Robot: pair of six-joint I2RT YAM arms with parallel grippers.
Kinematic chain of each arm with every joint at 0, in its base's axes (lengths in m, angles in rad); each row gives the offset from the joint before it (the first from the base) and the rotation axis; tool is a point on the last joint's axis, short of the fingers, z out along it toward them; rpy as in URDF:
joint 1: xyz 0 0 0.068 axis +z
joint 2: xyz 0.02 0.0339 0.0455 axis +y
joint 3: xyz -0.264 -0.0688 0 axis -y
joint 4: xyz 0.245 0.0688 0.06 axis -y
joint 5: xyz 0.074 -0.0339 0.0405 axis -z
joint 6: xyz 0.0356 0 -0.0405 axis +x
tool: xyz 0 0 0 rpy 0 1.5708 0
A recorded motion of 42 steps. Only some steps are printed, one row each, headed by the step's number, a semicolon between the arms.
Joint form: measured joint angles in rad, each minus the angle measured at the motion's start. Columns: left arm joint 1, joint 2, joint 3, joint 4, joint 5, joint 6; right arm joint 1, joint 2, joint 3, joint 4, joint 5, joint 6.
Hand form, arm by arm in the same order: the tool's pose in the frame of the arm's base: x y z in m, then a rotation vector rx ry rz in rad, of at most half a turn. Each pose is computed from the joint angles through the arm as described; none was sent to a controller.
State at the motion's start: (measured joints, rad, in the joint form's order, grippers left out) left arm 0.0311 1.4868 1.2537 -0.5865 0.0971 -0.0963; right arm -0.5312 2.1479 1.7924 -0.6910 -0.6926 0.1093
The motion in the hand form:
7: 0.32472 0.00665 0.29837 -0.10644 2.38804 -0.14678; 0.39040 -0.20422 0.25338 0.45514 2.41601 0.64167
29: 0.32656 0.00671 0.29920 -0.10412 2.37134 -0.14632; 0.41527 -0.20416 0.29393 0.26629 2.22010 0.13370
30: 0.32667 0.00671 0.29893 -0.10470 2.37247 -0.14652; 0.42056 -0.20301 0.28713 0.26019 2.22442 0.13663
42: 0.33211 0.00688 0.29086 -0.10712 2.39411 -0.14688; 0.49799 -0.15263 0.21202 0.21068 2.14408 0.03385
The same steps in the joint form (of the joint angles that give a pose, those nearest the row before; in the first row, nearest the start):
7: 0.0000 0.0000 0.0000 0.0000 0.0000 0.0000; 0.0004 -0.1007 0.0000 -0.1503 0.0435 -0.1053
29: 0.0000 0.0019 0.0000 0.0187 0.0000 0.0004; 0.0458 -0.1461 0.0145 0.1629 0.3132 -0.1831
30: 0.0000 0.0027 0.0000 0.0183 0.0000 0.0000; 0.0534 -0.1282 0.0145 0.1778 0.3155 -0.1831
42: 0.0000 0.0301 0.0000 0.0240 0.0000 0.0000; 0.2201 0.0889 0.0134 0.5249 0.4910 -0.1175

